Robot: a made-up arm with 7 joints.
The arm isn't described. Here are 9 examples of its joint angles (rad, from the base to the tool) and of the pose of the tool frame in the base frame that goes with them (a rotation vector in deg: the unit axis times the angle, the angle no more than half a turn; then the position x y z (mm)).
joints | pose
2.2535 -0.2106 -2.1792 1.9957 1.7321 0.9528 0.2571 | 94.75 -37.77 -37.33 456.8 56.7 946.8
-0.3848 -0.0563 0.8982 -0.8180 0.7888 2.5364 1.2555 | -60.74 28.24 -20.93 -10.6 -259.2 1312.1
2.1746 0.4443 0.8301 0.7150 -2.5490 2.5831 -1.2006 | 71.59 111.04 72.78 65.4 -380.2 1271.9
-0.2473 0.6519 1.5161 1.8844 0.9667 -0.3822 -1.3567 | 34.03 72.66 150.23 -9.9 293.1 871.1
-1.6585 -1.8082 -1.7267 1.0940 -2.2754 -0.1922 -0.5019 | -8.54 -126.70 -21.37 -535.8 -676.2 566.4
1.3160 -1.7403 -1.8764 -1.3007 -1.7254 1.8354 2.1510 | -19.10 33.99 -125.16 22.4 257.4 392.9
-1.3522 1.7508 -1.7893 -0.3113 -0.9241 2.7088 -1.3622 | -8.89 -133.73 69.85 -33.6 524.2 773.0
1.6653 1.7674 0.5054 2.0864 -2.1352 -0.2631 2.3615 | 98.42 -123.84 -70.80 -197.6 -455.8 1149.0
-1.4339 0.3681 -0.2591 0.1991 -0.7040 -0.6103 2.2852 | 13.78 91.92 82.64 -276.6 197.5 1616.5
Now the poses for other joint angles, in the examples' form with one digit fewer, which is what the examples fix.
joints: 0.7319 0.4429 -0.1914 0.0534 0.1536 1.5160 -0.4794
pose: 14.4 174.7 -13.1 -181 -417 1426
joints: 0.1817 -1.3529 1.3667 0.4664 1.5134 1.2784 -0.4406
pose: 138.1 -31.4 -36.0 672 275 820
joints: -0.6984 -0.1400 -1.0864 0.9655 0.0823 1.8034 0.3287
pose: -89.1 -85.6 -28.1 -76 -314 1490
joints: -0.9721 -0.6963 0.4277 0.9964 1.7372 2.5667 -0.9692
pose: -22.2 -77.8 -84.4 283 -367 942
